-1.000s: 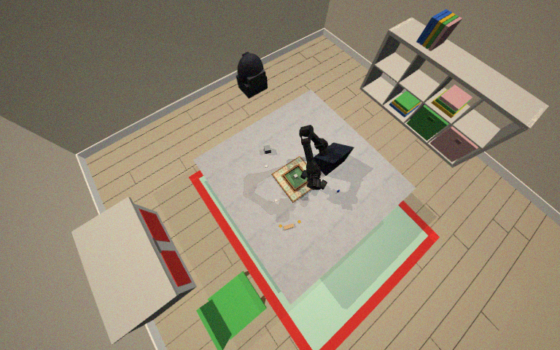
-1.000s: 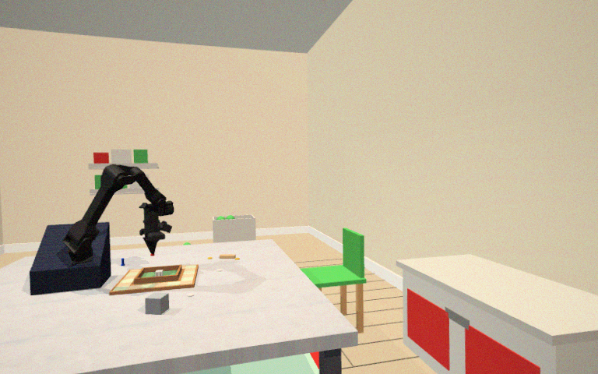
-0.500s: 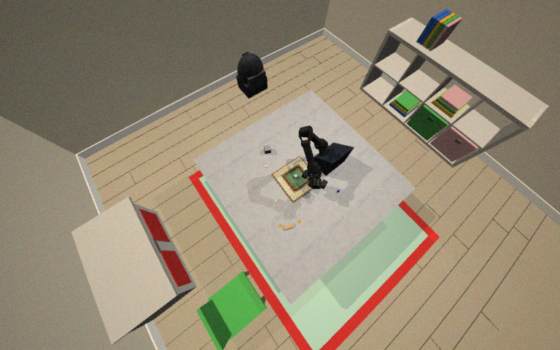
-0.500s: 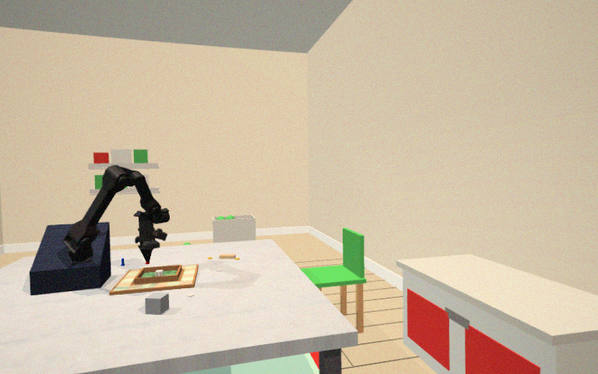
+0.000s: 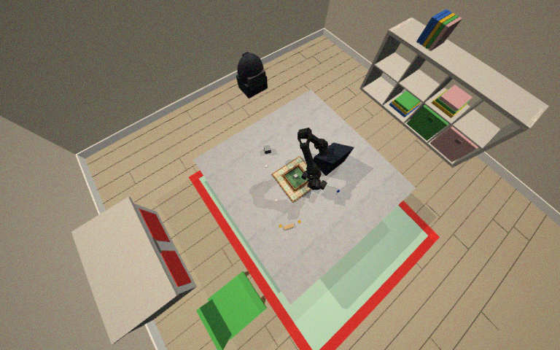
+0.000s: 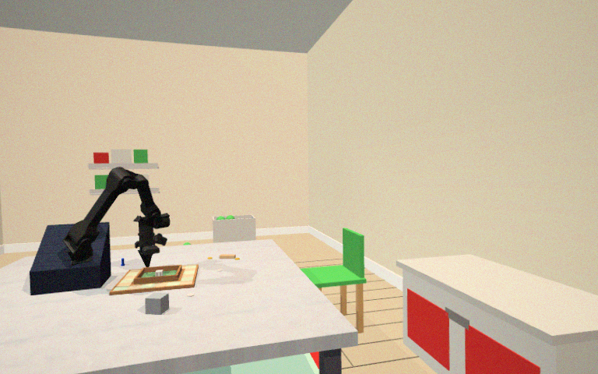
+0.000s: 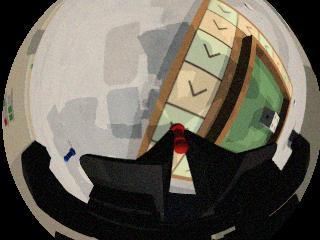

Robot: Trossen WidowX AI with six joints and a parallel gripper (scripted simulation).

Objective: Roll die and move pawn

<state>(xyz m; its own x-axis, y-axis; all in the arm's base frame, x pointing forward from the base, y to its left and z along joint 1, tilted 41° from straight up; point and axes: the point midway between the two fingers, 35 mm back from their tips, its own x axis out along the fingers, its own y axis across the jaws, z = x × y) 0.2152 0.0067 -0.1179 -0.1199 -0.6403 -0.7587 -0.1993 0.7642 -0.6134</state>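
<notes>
Now: gripper tip 1 cm below the red pawn. Round my gripper tip: white die: 4 cm ahead, 14 cm to the right; green dice tray: 4 cm ahead, 12 cm to the right, 2 cm below; blue pawn: 10 cm behind, 19 cm to the left, 1 cm below.
</notes>
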